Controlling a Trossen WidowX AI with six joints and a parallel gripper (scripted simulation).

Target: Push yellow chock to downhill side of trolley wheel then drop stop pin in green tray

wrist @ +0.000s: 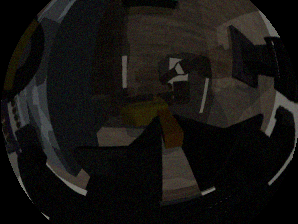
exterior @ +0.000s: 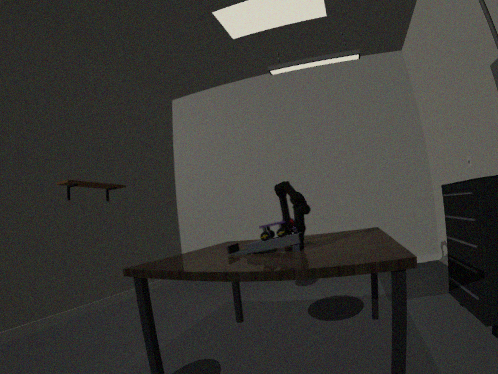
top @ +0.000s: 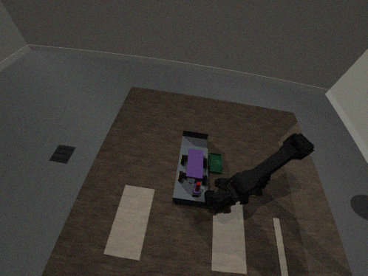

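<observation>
Right now my gripper tip is 140 mm short of the purple trolley, 130 mm to the left of it and 80 mm below it. From my gripper tip the other things lie so: yellow chock: 20 mm ahead, 10 mm below; red-headed stop pin: 130 mm ahead, 30 mm to the right, 100 mm above; dark raised ramp end: 110 mm ahead, 390 mm to the right.
</observation>
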